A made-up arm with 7 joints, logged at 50 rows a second.
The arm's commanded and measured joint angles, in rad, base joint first. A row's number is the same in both.
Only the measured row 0 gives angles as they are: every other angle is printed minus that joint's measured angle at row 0.
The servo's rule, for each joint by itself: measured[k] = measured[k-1] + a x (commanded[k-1-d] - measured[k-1]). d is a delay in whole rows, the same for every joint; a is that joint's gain. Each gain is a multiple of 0.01, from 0.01 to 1. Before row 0 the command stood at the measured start. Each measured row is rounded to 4 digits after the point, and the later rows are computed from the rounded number. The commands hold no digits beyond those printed.
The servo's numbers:
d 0
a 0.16 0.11 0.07 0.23 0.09 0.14 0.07
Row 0, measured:
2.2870 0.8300 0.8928 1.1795 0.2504 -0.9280 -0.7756
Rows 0 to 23, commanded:
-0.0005 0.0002 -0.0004 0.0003 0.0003 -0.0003 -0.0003
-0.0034 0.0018 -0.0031 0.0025 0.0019 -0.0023 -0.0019
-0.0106 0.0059 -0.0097 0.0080 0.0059 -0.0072 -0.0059
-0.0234 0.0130 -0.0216 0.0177 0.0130 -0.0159 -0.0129
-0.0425 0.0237 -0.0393 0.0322 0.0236 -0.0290 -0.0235
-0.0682 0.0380 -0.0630 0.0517 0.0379 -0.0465 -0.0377
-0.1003 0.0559 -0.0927 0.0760 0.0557 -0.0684 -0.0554
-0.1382 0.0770 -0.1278 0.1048 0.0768 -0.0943 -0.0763
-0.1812 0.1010 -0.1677 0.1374 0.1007 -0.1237 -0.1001
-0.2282 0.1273 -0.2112 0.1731 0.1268 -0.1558 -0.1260
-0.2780 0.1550 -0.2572 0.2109 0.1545 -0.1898 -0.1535
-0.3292 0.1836 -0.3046 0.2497 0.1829 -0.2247 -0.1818
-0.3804 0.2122 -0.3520 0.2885 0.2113 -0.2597 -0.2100
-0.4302 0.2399 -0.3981 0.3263 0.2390 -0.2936 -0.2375
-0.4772 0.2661 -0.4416 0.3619 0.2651 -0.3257 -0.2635
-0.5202 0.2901 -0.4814 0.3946 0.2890 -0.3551 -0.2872
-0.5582 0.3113 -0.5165 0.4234 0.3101 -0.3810 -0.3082
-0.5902 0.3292 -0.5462 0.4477 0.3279 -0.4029 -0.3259
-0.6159 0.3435 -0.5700 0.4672 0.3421 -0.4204 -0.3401
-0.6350 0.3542 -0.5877 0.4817 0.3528 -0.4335 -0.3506
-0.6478 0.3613 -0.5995 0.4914 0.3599 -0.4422 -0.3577
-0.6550 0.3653 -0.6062 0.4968 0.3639 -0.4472 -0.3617
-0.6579 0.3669 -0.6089 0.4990 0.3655 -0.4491 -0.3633
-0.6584 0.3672 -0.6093 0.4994 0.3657 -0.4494 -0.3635
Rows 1 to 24, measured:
-0.0001 0.0000 0.0000 0.0001 0.0000 0.0000 0.0000
-0.0006 0.0002 -0.0002 0.0007 0.0002 -0.0003 -0.0001
-0.0022 0.0008 -0.0009 0.0024 0.0007 -0.0013 -0.0005
-0.0056 0.0021 -0.0023 0.0059 0.0018 -0.0033 -0.0014
-0.0115 0.0045 -0.0049 0.0119 0.0038 -0.0069 -0.0029
-0.0206 0.0082 -0.0090 0.0211 0.0069 -0.0124 -0.0053
-0.0334 0.0134 -0.0149 0.0337 0.0113 -0.0202 -0.0088
-0.0502 0.0204 -0.0228 0.0501 0.0172 -0.0306 -0.0135
-0.0712 0.0293 -0.0329 0.0702 0.0247 -0.0436 -0.0196
-0.0963 0.0401 -0.0454 0.0939 0.0339 -0.0593 -0.0270
-0.1254 0.0527 -0.0602 0.1208 0.0448 -0.0776 -0.0359
-0.1580 0.0671 -0.0773 0.1504 0.0572 -0.0982 -0.0461
-0.1936 0.0831 -0.0965 0.1822 0.0711 -0.1208 -0.0576
-0.2315 0.1003 -0.1176 0.2153 0.0862 -0.1450 -0.0702
-0.2708 0.1185 -0.1403 0.2490 0.1023 -0.1703 -0.0837
-0.3107 0.1374 -0.1642 0.2825 0.1191 -0.1962 -0.0979
-0.3503 0.1565 -0.1889 0.3149 0.1363 -0.2221 -0.1126
-0.3887 0.1755 -0.2139 0.3454 0.1535 -0.2474 -0.1275
-0.4251 0.1940 -0.2388 0.3734 0.1705 -0.2716 -0.1424
-0.4587 0.2116 -0.2632 0.3983 0.1869 -0.2943 -0.1570
-0.4890 0.2281 -0.2867 0.4197 0.2025 -0.3150 -0.1710
-0.5156 0.2432 -0.3091 0.4374 0.2170 -0.3335 -0.1843
-0.5384 0.2568 -0.3301 0.4516 0.2304 -0.3497 -0.1968
-0.5576 0.2689 -0.3496 0.4626 0.2426 -0.3637 -0.2085

